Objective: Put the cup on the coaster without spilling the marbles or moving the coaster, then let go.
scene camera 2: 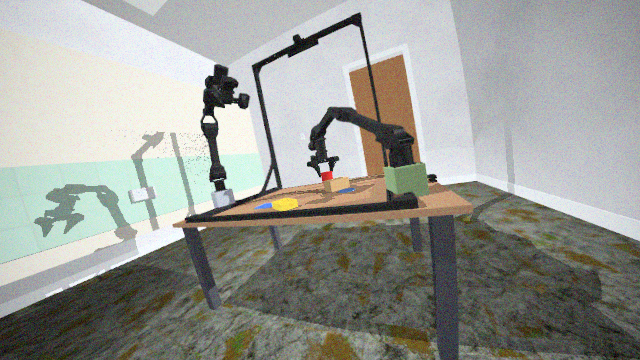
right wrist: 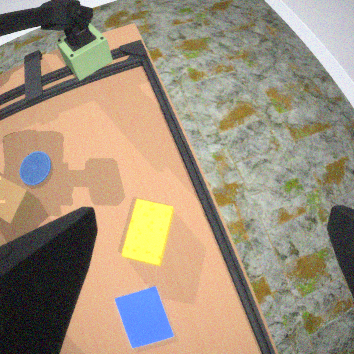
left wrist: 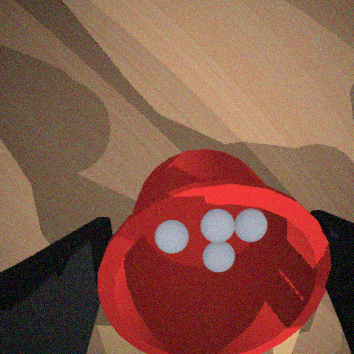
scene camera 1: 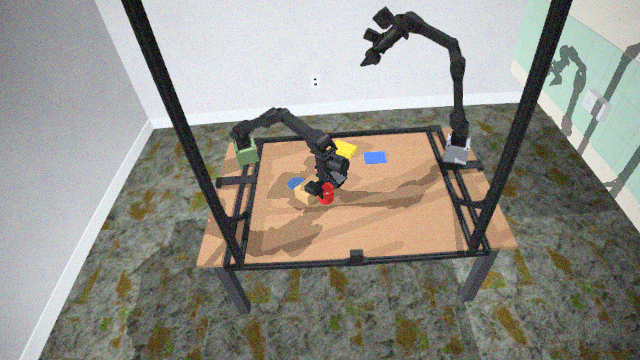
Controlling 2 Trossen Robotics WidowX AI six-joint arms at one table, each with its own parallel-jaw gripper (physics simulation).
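Where they show: left gripper, fingertip midpoint: (scene camera 2: 325,175) (left wrist: 212,226) (scene camera 1: 327,193); right gripper, fingertip midpoint: (scene camera 2: 235,107) (right wrist: 217,219) (scene camera 1: 363,61); left arm's base, link origin: (scene camera 2: 402,165) (right wrist: 79,38) (scene camera 1: 243,145); right arm's base, link origin: (scene camera 2: 221,190) (scene camera 1: 458,141).
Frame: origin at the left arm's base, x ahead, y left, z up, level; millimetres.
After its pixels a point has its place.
The red cup (scene camera 1: 326,195) @[x 262, y -449, z -12 mm] (scene camera 2: 326,176) @[x 269, y -385, z -25 mm] (left wrist: 200,310) @[x 255, y -389, z -30 mm] is upright or nearly so, with several pale marbles (left wrist: 218,226) @[x 263, y -420, z -49 mm] inside near its bottom. My left gripper (scene camera 1: 326,186) @[x 274, y -429, z -25 mm] (scene camera 2: 325,168) @[x 274, y -429, z -25 mm] (left wrist: 212,226) @[x 274, y -429, z -25 mm] is shut on the cup, one finger on each side, and holds it slightly above the table beside the tan block. The round blue coaster (scene camera 1: 295,183) @[x 176, y -250, z -95 mm] (scene camera 2: 346,190) @[x 182, y -238, z -95 mm] (right wrist: 35,168) @[x 186, y -249, z -95 mm] lies flat on the table, on the other side of the block from the cup. My right gripper (scene camera 1: 367,60) @[x 566, y -112, z 345 mm] (right wrist: 217,219) @[x 566, y -112, z 345 mm] is open and empty, high above the table.
The tan block (scene camera 1: 303,194) @[x 183, y -376, z -46 mm] (scene camera 2: 338,184) @[x 213, y -298, z -69 mm] (right wrist: 11,199) @[x 249, y -315, z -43 mm] stands between cup and coaster. A yellow block (scene camera 1: 346,149) @[x 461, y -150, z -69 mm] (scene camera 2: 285,204) @[x 433, y -71, z -74 mm] (right wrist: 148,232) @[x 459, y -125, z -69 mm] and a flat blue square (scene camera 1: 375,157) @[x 577, y -231, z -95 mm] (scene camera 2: 263,206) @[x 588, y -211, z -95 mm] (right wrist: 144,317) @[x 576, y -227, z -95 mm] lie toward the table's back edge in scene camera 1. Black frame rails border the table.
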